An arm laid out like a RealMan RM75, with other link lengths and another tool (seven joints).
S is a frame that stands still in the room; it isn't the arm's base.
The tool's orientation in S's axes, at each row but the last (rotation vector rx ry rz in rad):
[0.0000, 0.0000, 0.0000]
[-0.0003, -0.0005, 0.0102]
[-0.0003, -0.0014, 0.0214]
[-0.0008, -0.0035, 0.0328]
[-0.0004, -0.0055, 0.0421]
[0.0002, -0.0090, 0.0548]
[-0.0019, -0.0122, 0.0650]
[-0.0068, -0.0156, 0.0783]
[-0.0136, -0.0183, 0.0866]
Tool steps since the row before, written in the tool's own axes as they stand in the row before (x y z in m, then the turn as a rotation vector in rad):
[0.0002, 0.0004, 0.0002, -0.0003, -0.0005, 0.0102]
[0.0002, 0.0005, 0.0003, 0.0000, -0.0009, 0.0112]
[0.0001, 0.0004, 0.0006, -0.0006, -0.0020, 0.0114]
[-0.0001, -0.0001, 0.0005, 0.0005, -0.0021, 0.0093]
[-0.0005, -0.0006, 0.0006, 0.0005, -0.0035, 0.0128]
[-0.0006, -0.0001, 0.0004, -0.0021, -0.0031, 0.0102]
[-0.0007, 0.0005, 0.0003, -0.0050, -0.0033, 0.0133]
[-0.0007, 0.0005, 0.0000, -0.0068, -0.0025, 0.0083]
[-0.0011, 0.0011, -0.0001, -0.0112, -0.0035, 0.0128]
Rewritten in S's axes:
[0.0002, 0.0004, 0.0002, -0.0003, -0.0005, 0.0102]
[0.0002, 0.0005, 0.0003, 0.0000, -0.0009, 0.0112]
[0.0001, 0.0004, 0.0006, -0.0006, -0.0020, 0.0114]
[-0.0001, -0.0001, 0.0005, 0.0005, -0.0021, 0.0093]
[-0.0005, -0.0006, 0.0006, 0.0006, -0.0035, 0.0128]
[-0.0006, -0.0001, 0.0004, -0.0020, -0.0032, 0.0102]
[-0.0007, 0.0005, 0.0003, -0.0049, -0.0036, 0.0132]
[-0.0007, 0.0004, 0.0000, -0.0067, -0.0030, 0.0082]
[-0.0012, 0.0010, -0.0001, -0.0111, -0.0043, 0.0126]

